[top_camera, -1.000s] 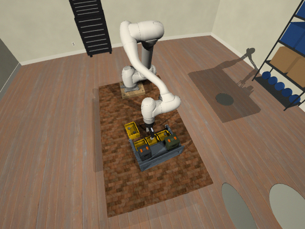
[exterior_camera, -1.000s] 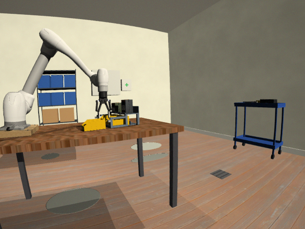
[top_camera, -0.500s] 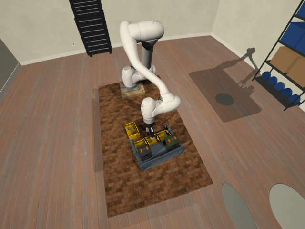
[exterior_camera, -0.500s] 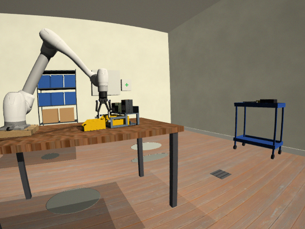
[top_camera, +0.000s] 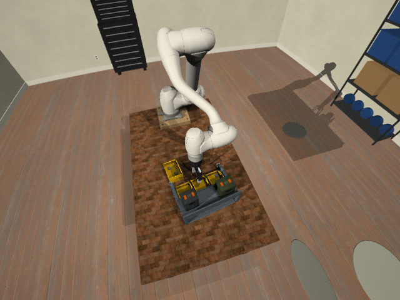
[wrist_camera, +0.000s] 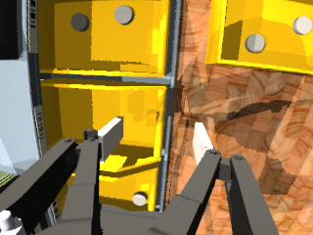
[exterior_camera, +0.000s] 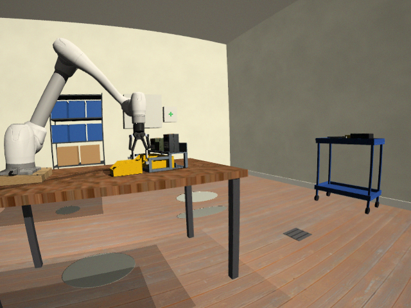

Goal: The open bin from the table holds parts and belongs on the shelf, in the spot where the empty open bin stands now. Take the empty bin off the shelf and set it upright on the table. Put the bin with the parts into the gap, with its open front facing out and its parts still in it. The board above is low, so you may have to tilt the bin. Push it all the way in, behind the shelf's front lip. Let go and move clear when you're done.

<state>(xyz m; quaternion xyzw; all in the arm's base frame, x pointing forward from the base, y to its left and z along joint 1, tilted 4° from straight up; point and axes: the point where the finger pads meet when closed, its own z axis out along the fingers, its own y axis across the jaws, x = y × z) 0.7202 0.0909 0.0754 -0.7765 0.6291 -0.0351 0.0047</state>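
The shelf lip lies 1 cm behind my hand and 7 cm below it. The rest, counted from my hand: dark box: 20 cm ahead, 8 cm to the right, 8 cm above; board: 18 cm ahead, 4 cm to the left, 2 cm above; green box: 15 cm ahead, 15 cm to the left, 7 cm above.
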